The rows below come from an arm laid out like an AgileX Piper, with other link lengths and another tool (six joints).
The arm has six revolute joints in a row. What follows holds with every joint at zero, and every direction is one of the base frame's. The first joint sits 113.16 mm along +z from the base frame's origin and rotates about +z. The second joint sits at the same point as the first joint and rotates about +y. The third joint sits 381.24 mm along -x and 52.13 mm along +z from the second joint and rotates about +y. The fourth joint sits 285.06 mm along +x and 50.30 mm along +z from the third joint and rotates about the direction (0.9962, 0, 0.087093). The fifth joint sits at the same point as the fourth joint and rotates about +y. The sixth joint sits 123.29 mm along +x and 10.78 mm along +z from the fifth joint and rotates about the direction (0.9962, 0, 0.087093). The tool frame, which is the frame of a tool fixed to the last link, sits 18.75 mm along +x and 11.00 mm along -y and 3.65 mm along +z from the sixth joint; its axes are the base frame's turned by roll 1.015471, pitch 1.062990 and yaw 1.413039 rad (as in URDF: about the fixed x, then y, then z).
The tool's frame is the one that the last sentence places.
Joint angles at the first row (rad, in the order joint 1, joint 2, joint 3, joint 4, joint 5, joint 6):
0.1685 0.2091 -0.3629 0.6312 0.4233 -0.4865
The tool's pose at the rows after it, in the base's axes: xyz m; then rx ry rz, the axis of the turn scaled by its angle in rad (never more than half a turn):
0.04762, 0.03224, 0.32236, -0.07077, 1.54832, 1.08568
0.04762, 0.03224, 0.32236, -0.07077, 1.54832, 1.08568
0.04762, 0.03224, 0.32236, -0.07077, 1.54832, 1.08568
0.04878, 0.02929, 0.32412, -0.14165, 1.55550, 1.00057
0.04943, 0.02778, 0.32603, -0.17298, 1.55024, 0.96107
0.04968, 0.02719, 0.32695, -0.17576, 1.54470, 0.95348
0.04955, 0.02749, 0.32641, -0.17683, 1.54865, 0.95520
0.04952, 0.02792, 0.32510, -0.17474, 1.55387, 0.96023
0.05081, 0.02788, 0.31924, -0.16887, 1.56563, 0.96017
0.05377, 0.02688, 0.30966, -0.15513, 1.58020, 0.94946
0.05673, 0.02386, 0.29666, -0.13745, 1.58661, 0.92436
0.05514, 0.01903, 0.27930, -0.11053, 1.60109, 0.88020
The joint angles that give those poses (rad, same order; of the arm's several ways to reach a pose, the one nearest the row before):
0.1684 0.2091 -0.3629 0.6313 0.4234 -0.4866
0.1684 0.2091 -0.3629 0.6313 0.4234 -0.4866
0.1684 0.2091 -0.3629 0.6313 0.4234 -0.4866
0.1684 0.2091 -0.3630 0.5908 0.4065 -0.5440
0.1685 0.2091 -0.3629 0.5787 0.3914 -0.5753
0.1684 0.2091 -0.3629 0.5768 0.3840 -0.5793
0.1685 0.2091 -0.3629 0.5766 0.3884 -0.5792
0.1685 0.2091 -0.3611 0.5785 0.3932 -0.5773
0.1684 0.2091 -0.3460 0.5786 0.3897 -0.5775
0.1637 0.2109 -0.3185 0.5786 0.3732 -0.5816
0.1598 0.2058 -0.2768 0.5665 0.3361 -0.5799
0.1389 0.1758 -0.2310 0.5052 0.3235 -0.5343

